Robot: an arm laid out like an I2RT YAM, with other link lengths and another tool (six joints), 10 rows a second.
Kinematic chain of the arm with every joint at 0, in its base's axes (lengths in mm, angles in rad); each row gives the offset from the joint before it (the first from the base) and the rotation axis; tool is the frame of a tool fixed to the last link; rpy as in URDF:
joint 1: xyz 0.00 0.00 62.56 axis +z
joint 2: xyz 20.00 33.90 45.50 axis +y
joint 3: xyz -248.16 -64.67 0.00 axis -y
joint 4: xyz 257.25 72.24 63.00 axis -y
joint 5: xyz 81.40 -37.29 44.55 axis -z
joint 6: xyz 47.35 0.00 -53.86 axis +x
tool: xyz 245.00 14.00 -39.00 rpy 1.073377 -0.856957 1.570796
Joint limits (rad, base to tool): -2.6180..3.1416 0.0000..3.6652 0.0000..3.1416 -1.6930..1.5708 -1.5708..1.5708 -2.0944..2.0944
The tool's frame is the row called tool.
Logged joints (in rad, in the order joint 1, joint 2, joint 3, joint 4, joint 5, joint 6), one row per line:
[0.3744 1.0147 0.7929 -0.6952 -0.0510 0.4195]
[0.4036 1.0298 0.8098 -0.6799 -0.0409 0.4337]
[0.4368 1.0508 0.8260 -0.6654 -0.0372 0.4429]
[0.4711 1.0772 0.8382 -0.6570 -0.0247 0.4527]
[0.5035 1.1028 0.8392 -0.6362 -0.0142 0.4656]
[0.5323 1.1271 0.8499 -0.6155 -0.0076 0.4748]
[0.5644 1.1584 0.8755 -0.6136 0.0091 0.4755]
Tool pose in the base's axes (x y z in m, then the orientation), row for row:
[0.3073 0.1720 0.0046 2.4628 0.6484 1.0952]
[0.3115 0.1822 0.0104 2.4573 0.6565 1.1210]
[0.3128 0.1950 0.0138 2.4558 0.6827 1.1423]
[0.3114 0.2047 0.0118 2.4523 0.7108 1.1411]
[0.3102 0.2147 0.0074 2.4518 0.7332 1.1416]
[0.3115 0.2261 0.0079 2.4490 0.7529 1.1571]
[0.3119 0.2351 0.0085 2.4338 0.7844 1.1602]
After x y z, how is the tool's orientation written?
As a rotation vector, in radians.
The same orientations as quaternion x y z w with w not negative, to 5 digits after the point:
[0.87327 0.22991 0.38834 0.18363]
[0.86962 0.23233 0.39671 0.18003]
[0.86590 0.24072 0.40277 0.17332]
[0.86387 0.25039 0.40197 0.17163]
[0.86239 0.25790 0.40155 0.16890]
[0.85928 0.26417 0.40599 0.16440]
[0.85471 0.27547 0.40745 0.16604]

